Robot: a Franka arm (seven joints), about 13 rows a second.
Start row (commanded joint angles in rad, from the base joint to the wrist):
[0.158, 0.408, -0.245, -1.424, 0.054, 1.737, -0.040]
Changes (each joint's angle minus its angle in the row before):
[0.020, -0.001, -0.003, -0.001, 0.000, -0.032, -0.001]
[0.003, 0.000, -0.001, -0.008, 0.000, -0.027, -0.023]
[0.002, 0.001, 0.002, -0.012, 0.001, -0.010, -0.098]
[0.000, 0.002, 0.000, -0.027, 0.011, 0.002, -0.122]
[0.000, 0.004, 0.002, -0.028, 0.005, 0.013, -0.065]
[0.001, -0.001, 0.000, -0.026, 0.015, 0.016, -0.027]
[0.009, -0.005, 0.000, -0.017, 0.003, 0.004, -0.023]
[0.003, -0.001, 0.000, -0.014, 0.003, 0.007, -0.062]
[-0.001, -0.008, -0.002, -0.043, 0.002, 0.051, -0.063]
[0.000, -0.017, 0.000, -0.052, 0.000, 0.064, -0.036]
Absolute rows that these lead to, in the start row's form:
[0.178, 0.407, -0.248, -1.425, 0.054, 1.705, -0.041]
[0.181, 0.407, -0.249, -1.433, 0.054, 1.678, -0.064]
[0.183, 0.408, -0.247, -1.445, 0.055, 1.668, -0.162]
[0.183, 0.410, -0.247, -1.472, 0.066, 1.670, -0.284]
[0.183, 0.414, -0.245, -1.500, 0.071, 1.683, -0.349]
[0.184, 0.413, -0.245, -1.526, 0.086, 1.699, -0.376]
[0.193, 0.408, -0.245, -1.543, 0.089, 1.703, -0.399]
[0.196, 0.407, -0.245, -1.557, 0.092, 1.710, -0.461]
[0.195, 0.399, -0.247, -1.600, 0.094, 1.761, -0.524]
[0.195, 0.382, -0.247, -1.652, 0.094, 1.825, -0.560]

